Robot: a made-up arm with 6 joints. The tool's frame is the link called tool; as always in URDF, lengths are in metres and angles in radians. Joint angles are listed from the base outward.
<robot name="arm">
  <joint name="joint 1" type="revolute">
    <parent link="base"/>
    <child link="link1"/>
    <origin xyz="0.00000 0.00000 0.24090"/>
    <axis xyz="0 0 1"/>
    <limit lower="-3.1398" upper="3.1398"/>
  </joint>
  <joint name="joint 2" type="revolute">
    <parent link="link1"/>
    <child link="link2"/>
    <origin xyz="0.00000 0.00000 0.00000"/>
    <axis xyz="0 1 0"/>
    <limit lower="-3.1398" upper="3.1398"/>
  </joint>
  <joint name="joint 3" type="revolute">
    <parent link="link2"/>
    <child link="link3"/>
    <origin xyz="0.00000 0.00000 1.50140"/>
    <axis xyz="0 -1 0"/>
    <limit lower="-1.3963" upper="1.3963"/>
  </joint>
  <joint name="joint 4" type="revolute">
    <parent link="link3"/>
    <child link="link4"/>
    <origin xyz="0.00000 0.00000 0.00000"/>
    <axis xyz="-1 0 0"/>
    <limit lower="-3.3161" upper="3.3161"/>
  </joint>
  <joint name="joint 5" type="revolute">
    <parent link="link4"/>
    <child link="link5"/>
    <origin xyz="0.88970 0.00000 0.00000"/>
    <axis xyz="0 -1 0"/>
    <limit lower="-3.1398" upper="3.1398"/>
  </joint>
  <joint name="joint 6" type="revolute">
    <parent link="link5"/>
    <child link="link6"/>
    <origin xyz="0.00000 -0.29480 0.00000"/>
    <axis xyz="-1 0 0"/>
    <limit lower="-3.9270" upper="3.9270"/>
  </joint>
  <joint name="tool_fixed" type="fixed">
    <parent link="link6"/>
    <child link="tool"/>
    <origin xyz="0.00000 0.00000 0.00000"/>
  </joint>
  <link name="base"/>
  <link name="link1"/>
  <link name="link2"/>
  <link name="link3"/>
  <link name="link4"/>
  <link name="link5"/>
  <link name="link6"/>
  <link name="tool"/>
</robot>
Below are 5 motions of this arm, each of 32 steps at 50 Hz.
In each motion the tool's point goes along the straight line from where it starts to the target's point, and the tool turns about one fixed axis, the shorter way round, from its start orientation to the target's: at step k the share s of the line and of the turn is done. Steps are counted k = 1, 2, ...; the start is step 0. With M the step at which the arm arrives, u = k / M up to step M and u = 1 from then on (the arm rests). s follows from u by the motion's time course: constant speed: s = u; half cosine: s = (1 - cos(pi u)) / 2; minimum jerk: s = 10 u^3 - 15 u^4 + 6 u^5.
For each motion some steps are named. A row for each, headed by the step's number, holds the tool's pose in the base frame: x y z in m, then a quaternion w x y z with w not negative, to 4 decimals.
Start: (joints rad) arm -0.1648 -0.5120 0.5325 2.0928 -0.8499 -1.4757
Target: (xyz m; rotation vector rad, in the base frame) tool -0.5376 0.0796 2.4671 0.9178 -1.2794 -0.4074
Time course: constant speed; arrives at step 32
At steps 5, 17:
5: -0.4878 0.2053 2.4505 0.6875 -0.0010 -0.5285 -0.4981
17: -0.5099 0.1494 2.4579 0.7115 0.1886 -0.5669 -0.3698

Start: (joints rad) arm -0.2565 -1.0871 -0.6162 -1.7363 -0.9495 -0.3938
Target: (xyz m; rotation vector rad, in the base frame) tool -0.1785 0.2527 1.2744 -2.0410 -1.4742 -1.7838
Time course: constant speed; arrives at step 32
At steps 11, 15, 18, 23, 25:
11: -0.3100 0.1850 1.1492 0.3735 0.7388 0.2854 0.4830
15: -0.2849 0.1979 1.1731 0.3007 0.7361 0.3282 0.5100
18: -0.2661 0.2076 1.1909 0.2445 0.7303 0.3586 0.5276
23: -0.2348 0.2237 1.2208 0.1485 0.7134 0.4057 0.5517
25: -0.2223 0.2301 1.2327 0.1095 0.7042 0.4232 0.5595

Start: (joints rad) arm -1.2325 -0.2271 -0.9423 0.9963 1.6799 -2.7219
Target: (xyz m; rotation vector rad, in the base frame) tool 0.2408 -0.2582 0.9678 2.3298 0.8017 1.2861
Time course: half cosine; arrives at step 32
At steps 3, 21, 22, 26, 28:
3: 0.0184 -0.5153 1.2998 0.5490 0.7980 -0.1241 0.2152
21: 0.1807 -0.3277 1.0575 0.2926 0.8484 0.1778 0.4038
22: 0.1903 -0.3166 1.0432 0.2752 0.8461 0.1950 0.4128
26: 0.2216 -0.2803 0.9964 0.2167 0.8346 0.2506 0.4401
28: 0.2321 -0.2682 0.9807 0.1967 0.8294 0.2689 0.4485

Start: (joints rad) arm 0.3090 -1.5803 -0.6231 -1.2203 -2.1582 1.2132
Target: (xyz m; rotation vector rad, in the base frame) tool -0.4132 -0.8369 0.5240 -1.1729 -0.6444 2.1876
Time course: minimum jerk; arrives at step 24
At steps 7, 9, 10, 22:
7: -0.6527 -0.4058 0.7534 0.4185 -0.3937 -0.0416 0.8174
9: -0.6180 -0.4683 0.7201 0.4004 -0.4017 -0.0709 0.8205
10: -0.5978 -0.5046 0.7008 0.3897 -0.4062 -0.0879 0.8218
22: -0.4146 -0.8343 0.5254 0.2854 -0.4383 -0.2397 0.8179

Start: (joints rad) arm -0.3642 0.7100 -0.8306 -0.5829 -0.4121 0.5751
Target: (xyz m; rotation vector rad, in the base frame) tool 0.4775 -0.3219 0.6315 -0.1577 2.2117 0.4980
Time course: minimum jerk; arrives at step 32
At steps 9, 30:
9: 0.6693 -0.5014 0.5057 0.5701 0.1862 0.8002 0.0031
30: 0.4780 -0.3224 0.6312 0.4214 -0.0623 0.8827 0.1983

